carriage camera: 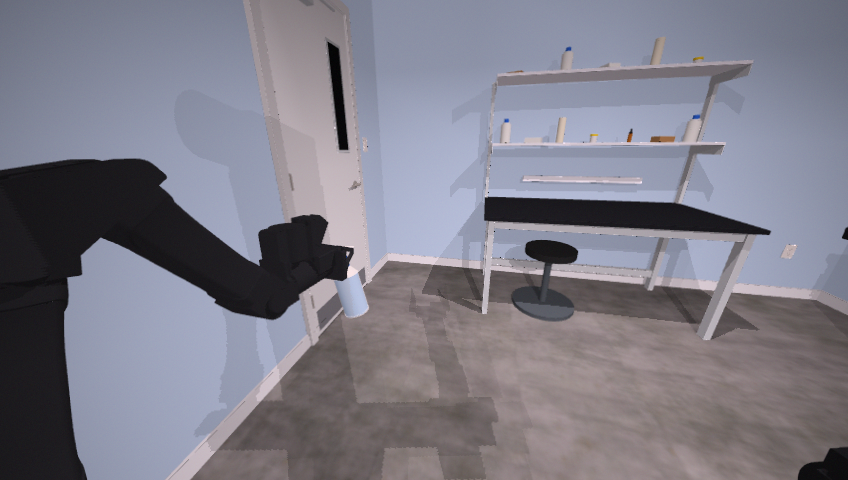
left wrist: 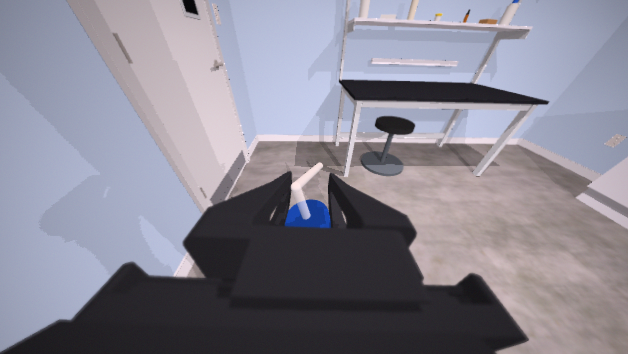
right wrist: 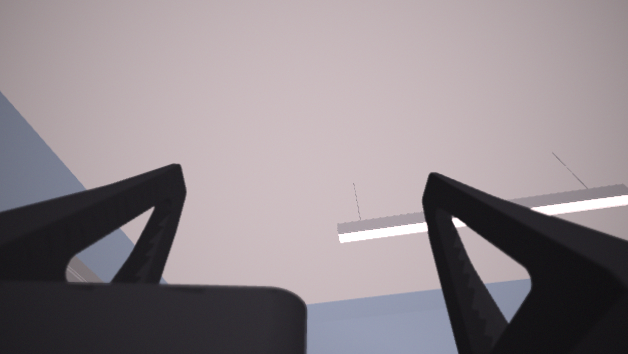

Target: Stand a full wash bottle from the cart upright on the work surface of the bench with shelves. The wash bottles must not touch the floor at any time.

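Places are measured from the left arm's base along level axes (x back, y right, z up), in millimetres.
Pixels of known places: left gripper, between the fingertips: (carriage camera: 347, 250) (left wrist: 310, 178); right gripper, between the fingertips: (right wrist: 305, 182).
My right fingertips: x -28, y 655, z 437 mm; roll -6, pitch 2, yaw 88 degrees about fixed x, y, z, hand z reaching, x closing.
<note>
Behind a point stands the place of what it marks.
My left gripper (carriage camera: 348, 259) {x -508, y 144, z 181 mm} (left wrist: 310, 178) {x -508, y 144, z 181 mm} is shut on a wash bottle by its blue cap. The wash bottle (carriage camera: 352, 296) {x -442, y 163, z 90 mm} (left wrist: 308, 214) {x -477, y 135, z 177 mm} has a light blue body and a white bent spout; it hangs slightly tilted in the air, and its body is hidden in the left wrist view. The bench with shelves (carriage camera: 624, 228) (left wrist: 445, 105) {x -1413, y 1464, z -73 mm} stands across the room against the wall, with a black work surface (carriage camera: 606, 212) {x -1632, y 1610, z -14 mm} (left wrist: 435, 92) {x -1570, y 1492, z -14 mm}. The gripper and bottle are well apart from it, to its left in the carriage view. My right gripper (right wrist: 305, 182) {x -28, y 655, z 437 mm} is open and empty, pointing at the ceiling. The cart does not show.
A round stool (carriage camera: 550, 252) (left wrist: 394, 125) stands partly under the bench's front. Bottles and small items stand on the two shelves (carriage camera: 618, 72) {x -1886, y 1657, z 920 mm} above the work surface. A door (carriage camera: 309, 118) {x -1559, y -308, z 583 mm} (left wrist: 175, 65) {x -1574, y -304, z 176 mm} is in the left wall. A ceiling lamp (right wrist: 382, 231) {x -1068, y 1066, z 1301 mm} shows in the right wrist view.
</note>
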